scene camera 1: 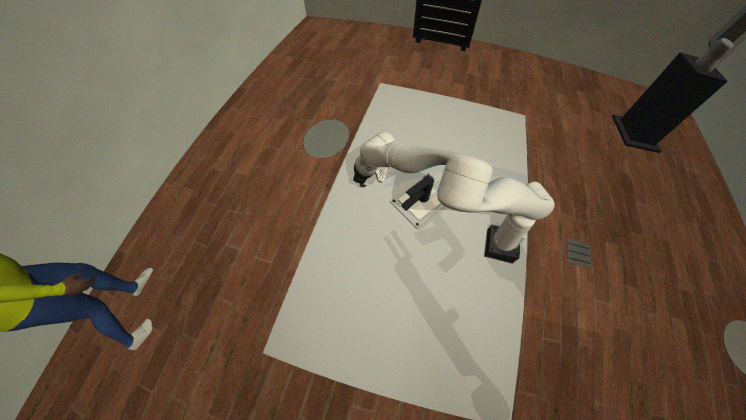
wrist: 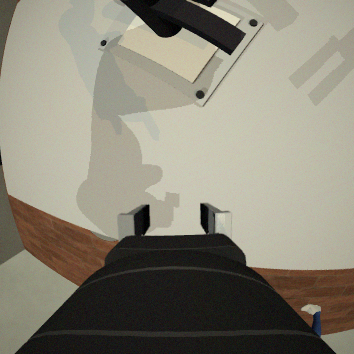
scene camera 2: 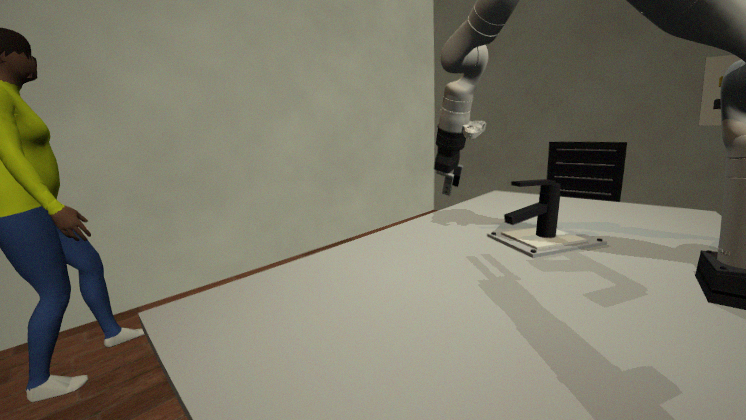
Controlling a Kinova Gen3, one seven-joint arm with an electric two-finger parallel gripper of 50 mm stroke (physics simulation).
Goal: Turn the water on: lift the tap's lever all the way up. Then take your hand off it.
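Frame: origin at the arm's base, x ahead, y left, z up, level; metres.
Seen in the pictures: gripper, fingertip midpoint: [scene camera 1: 363, 179] [wrist: 174, 214] [scene camera 2: 450, 189]; arm's base at its link origin: [scene camera 1: 504, 240].
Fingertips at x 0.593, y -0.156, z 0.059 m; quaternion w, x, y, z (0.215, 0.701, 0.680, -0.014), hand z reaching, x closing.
Pixels of each thing's middle, then the offset from my fingertips to it. "spot": a spot on its surface instead. Level surfaces: height alone.
- black tap at a spot on its surface: [scene camera 2: 547, 216] [scene camera 1: 425, 195] spot: dy +0.007, dx -0.257, dz -0.048 m
- downward-sloping spout at the middle of its body: [wrist: 196, 19] [scene camera 2: 526, 213] [scene camera 1: 413, 198] dy +0.036, dx -0.210, dz -0.039 m
- white table at its surface level: dz -0.117 m
The black tap [scene camera 1: 427, 196] [scene camera 2: 547, 216] stands upright on its mounting plate [scene camera 1: 405, 214] [scene camera 2: 510, 245] [wrist: 225, 62]. Its lever [scene camera 2: 533, 183] is a flat bar at the top of the body, about level in the scene camera 2 view, above the downward-sloping spout [scene camera 2: 523, 214] [wrist: 212, 31]. In the wrist view the tap is cut off by the top edge. My gripper [scene camera 1: 361, 183] [scene camera 2: 452, 182] [wrist: 174, 214] is open and empty, pointing down. It hangs above the table near its far-left edge, beyond the spout side of the tap and apart from it, with its fingertips near lever height.
The white table [scene camera 1: 354, 307] [scene camera 2: 313, 333] carries the tap and the arm's black base [scene camera 1: 502, 246] [scene camera 2: 723, 281]. A person [scene camera 1: 62, 292] [scene camera 2: 28, 166] in a yellow top stands on the floor beyond the left side. A black slatted unit [scene camera 1: 446, 21] [scene camera 2: 586, 169] stands behind the table.
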